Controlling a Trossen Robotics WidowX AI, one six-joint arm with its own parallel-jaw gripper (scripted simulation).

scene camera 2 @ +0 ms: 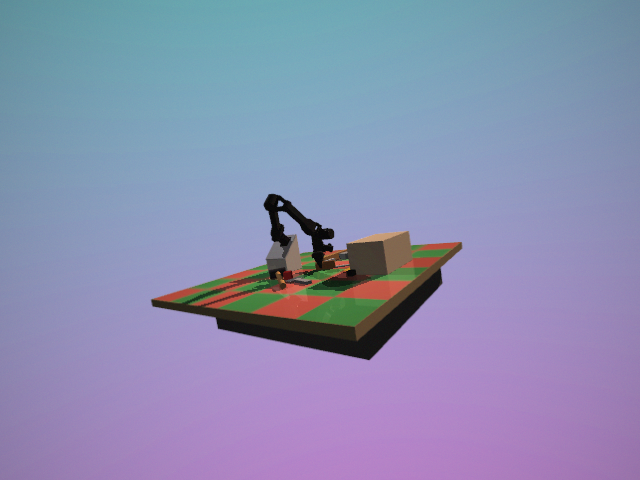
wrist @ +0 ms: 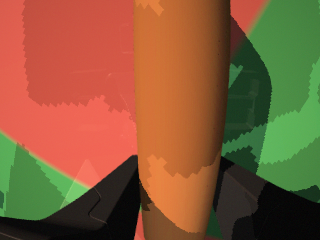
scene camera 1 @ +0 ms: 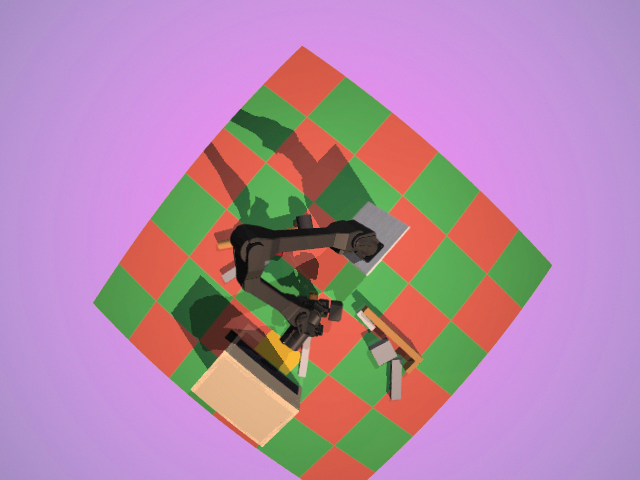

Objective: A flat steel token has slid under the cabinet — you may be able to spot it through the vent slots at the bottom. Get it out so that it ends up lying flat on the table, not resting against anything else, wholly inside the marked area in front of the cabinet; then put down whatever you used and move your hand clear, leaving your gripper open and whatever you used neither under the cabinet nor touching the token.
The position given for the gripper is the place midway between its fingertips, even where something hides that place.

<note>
In view: the gripper (wrist: 174,163), a brown-handled tool (wrist: 181,62), an orange l-shaped tool (scene camera 1: 416,359) and a tan cabinet (scene camera 1: 244,388).
The tan cabinet shows as well in scene camera 2 (scene camera 2: 380,254). The wrist view does not show the orange l-shaped tool: it is out of frame.
</note>
